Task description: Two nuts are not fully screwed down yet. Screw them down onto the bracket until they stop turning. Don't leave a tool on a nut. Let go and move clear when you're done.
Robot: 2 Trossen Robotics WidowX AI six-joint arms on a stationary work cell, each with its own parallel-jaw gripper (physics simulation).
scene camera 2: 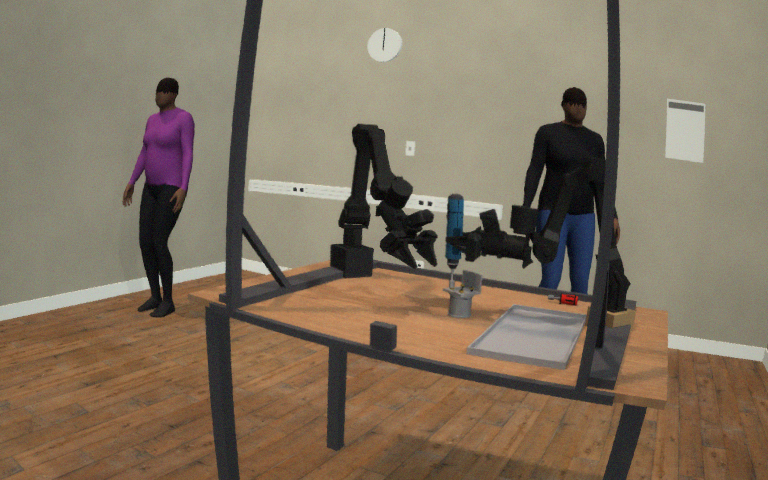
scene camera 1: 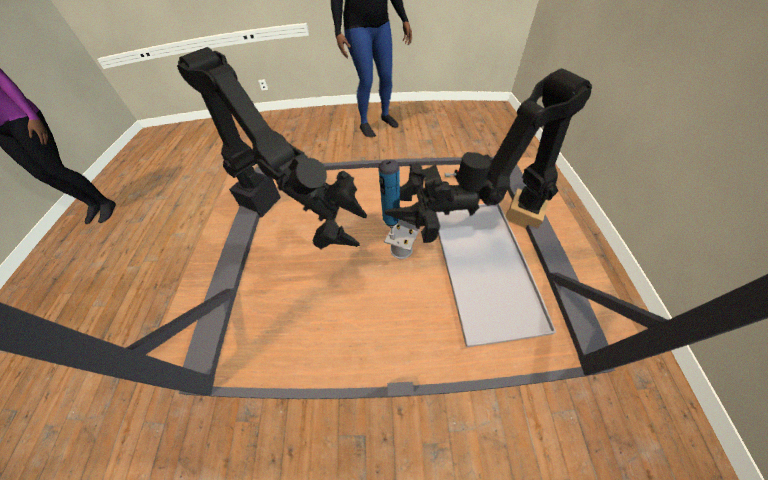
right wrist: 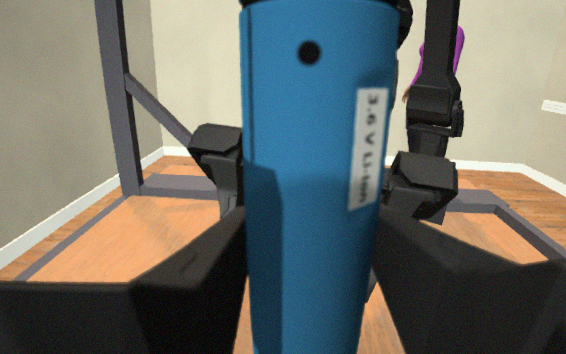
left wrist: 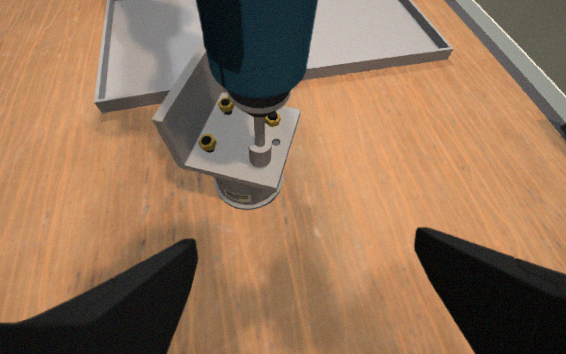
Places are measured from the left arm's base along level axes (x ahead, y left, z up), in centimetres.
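Where they show: left gripper, fingertip midpoint: (scene camera 2: 426,266) (scene camera 1: 362,230) (left wrist: 306,243); right gripper, fingertip midpoint: (scene camera 2: 448,237) (scene camera 1: 383,204) (right wrist: 305,214); left arm's base, origin of the base link: (scene camera 2: 352,246) (scene camera 1: 250,183); right arm's base, origin of the base link: (scene camera 2: 612,308) (scene camera 1: 529,204).
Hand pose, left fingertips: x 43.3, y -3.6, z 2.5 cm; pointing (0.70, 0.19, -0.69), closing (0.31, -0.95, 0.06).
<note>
Each offset is from my left fingertips to the top centre of the thing. "spot": to the spot under its first point.
My right gripper (right wrist: 305,214) is shut on a blue electric screwdriver {dx +5.8, dy +3.6, dz +19.3 cm} (scene camera 1: 390,195) (scene camera 2: 454,226) (left wrist: 257,45) (right wrist: 315,150), held upright with its socket (left wrist: 260,156) down over the near corner of the bracket plate. The grey L-shaped bracket (left wrist: 235,150) (scene camera 1: 395,242) sits on a round grey stand (scene camera 1: 401,253) (scene camera 2: 459,305). In the left wrist view three brass nuts show on it: one at the back {spot: dx +9.3, dy +7.8, dz -3.9 cm} (left wrist: 225,104), one at the left (left wrist: 207,142), one right of the shaft {spot: dx +9.3, dy +4.3, dz -4.3 cm} (left wrist: 272,119). Whether a nut is under the socket is hidden. My left gripper (scene camera 1: 362,230) (left wrist: 306,243) is open and empty, beside the bracket.
A grey tray {dx +30.8, dy +11.2, dz -9.9 cm} (scene camera 1: 504,283) (scene camera 2: 521,353) lies right of the bracket. A red-handled tool {dx +13.6, dy +43.1, dz -8.5 cm} (scene camera 2: 568,299) lies behind the tray. A small empty hole {spot: dx +8.0, dy +3.6, dz -5.1 cm} (left wrist: 276,142) shows in the plate right of the socket. Dark frame beams (scene camera 1: 226,283) edge the table.
</note>
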